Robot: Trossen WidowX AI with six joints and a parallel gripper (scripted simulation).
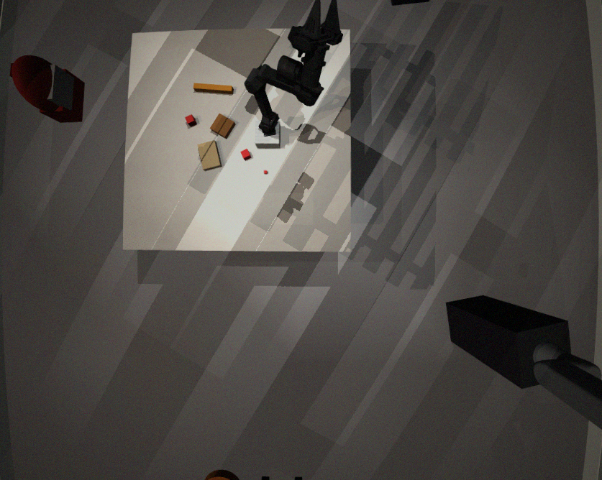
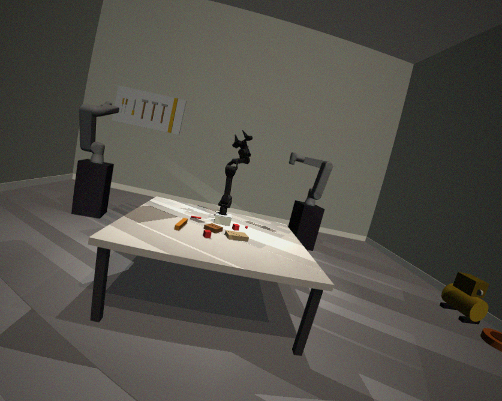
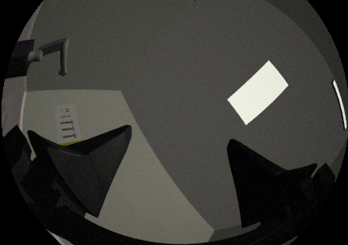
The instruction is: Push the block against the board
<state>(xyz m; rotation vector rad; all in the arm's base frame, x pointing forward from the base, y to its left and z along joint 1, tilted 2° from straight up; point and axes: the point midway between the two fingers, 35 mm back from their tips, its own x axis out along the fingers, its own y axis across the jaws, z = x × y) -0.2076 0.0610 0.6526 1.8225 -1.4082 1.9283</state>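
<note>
The orange square block lies 73 cm below my gripper tip, 49 cm ahead of it and 12 cm to the right of it. Also, from my gripper tip: tiny red piece 74 cm below, 29 cm ahead, 17 cm to the left; tan board 73 cm below, 58 cm ahead, 3 cm to the left; thin red bar 74 cm below, 23 cm to the right, 23 cm ahead.
</note>
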